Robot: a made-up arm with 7 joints. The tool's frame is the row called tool.
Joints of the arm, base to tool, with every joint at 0 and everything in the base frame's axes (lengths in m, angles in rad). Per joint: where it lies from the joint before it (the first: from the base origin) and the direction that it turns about. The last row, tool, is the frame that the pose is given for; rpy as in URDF.
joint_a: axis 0.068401 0.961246 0.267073 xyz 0 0 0
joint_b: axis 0.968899 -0.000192 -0.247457 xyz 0 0.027 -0.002
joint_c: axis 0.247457 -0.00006 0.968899 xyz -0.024 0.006 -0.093
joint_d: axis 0.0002 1 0.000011 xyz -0.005 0 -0.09
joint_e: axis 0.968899 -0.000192 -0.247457 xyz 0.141 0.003 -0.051
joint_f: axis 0.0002 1 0.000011 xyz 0.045 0 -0.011
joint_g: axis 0.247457 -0.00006 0.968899 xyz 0.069 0 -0.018
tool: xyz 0 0 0 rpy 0 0.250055 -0.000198
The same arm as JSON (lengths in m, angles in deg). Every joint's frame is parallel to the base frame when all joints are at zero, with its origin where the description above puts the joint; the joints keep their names.
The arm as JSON. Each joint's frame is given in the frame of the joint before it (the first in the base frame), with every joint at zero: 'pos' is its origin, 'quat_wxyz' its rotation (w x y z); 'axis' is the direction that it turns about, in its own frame. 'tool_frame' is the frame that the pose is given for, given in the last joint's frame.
{"length_unit": "m", "angle_unit": "deg", "joints": [{"joint": "joint_a", "pos": [0.0, 0.0, 0.0], "quat_wxyz": [1.0, 0.0, 0.0, 0.0], "axis": [0.068403, 0.961235, 0.26711]}, {"joint": "joint_b", "pos": [0.0, 0.027, -0.002], "quat_wxyz": [1.0, 0.0, 0.0, 0.0], "axis": [0.968889, -0.0002, -0.247497]}, {"joint": "joint_c", "pos": [-0.024, 0.006, -0.093], "quat_wxyz": [1.0, 0.0, 0.0, 0.0], "axis": [0.247497, -0.0001, 0.968889]}, {"joint": "joint_d", "pos": [-0.005, 0.0, -0.09], "quat_wxyz": [1.0, 0.0, 0.0, 0.0], "axis": [0.0002, 1.0, 0.0]}, {"joint": "joint_e", "pos": [0.141, 0.003, -0.051], "quat_wxyz": [1.0, 0.0, 0.0, 0.0], "axis": [0.968889, -0.0002, -0.247497]}, {"joint": "joint_f", "pos": [0.045, 0.0, -0.011], "quat_wxyz": [1.0, 0.0, 0.0, 0.0], "axis": [0.0002, 1.0, 0.0]}, {"joint": "joint_g", "pos": [0.069, 0.0, -0.018], "quat_wxyz": [1.0, 0.0, 0.0, 0.0], "axis": [0.247497, -0.0001, 0.968889]}], "tool_frame": {"pos": [0.0, 0.0, 0.0], "quat_wxyz": [0.992194, 0.000012, 0.124702, -0.000098]}}
